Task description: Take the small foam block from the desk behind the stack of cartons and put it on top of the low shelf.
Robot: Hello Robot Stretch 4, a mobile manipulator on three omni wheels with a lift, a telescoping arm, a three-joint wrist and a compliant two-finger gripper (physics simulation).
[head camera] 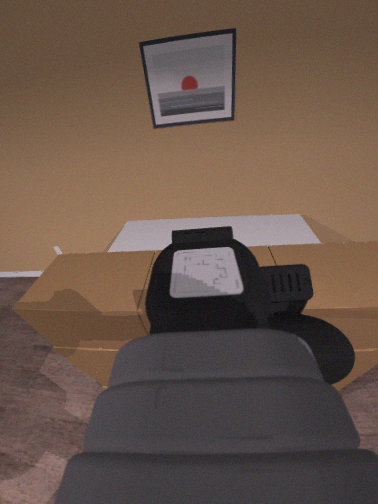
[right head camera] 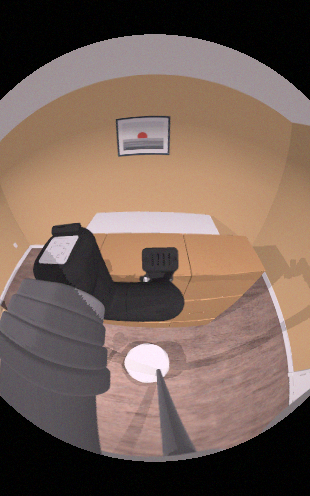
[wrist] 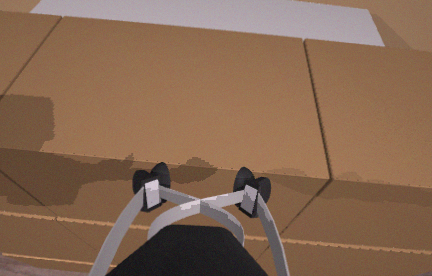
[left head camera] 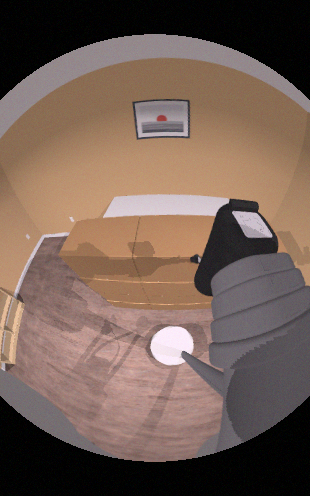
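Pixels of known places: gripper, fingertip midpoint: (wrist: 202,180); robot's base, link origin: (right head camera: 147,361) (left head camera: 171,344).
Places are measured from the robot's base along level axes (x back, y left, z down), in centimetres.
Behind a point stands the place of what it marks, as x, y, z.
Observation:
The stack of brown cartons (head camera: 95,275) @(-58.5, 40.0, -105.2) (left head camera: 105,232) @(-58.3, 37.1, -105.2) (right head camera: 220,252) @(-52.7, -43.6, -105.2) (wrist: 190,85) @(-54.7, -6.0, -105.2) stands in front of the desk, whose white top (head camera: 150,233) @(-140.6, 41.0, -69.2) (left head camera: 155,205) @(-134.2, 11.7, -69.2) (right head camera: 155,222) @(-133.5, -12.7, -69.2) (wrist: 200,17) @(-135.2, -2.9, -69.2) shows behind it. The small foam block does not show in these views; the cartons hide the near part of the desk. My gripper (wrist: 202,180) @(-36.5, -8.7, -110.4) (right head camera: 159,279) @(-36.5, -8.7, -110.4) is open with nothing between its fingers. In the wrist view the fingertips appear against the cartons' upper front edge, on the robot's side of the desk. A light wooden shelf (left head camera: 15,320) @(18.9, 251.8, -5.1), likely the low shelf, shows partly at the left edge of the left head view.
The grey arm (head camera: 215,415) @(-10.9, 0.0, -146.7) (left head camera: 260,310) @(-9.8, 2.8, -146.6) (right head camera: 55,340) and black wrist cover part of the cartons in the head views. A round white disc (left head camera: 167,340) @(-5.3, 4.1, -18.7) (right head camera: 145,357) @(-5.7, 0.8, -18.7) lies low in front of the cartons. A framed picture (head camera: 192,75) @(-162.0, -2.0, -166.1) (left head camera: 161,120) @(-162.1, 0.1, -159.4) (right head camera: 143,135) @(-162.0, -1.4, -161.7) hangs on the wall behind the desk.

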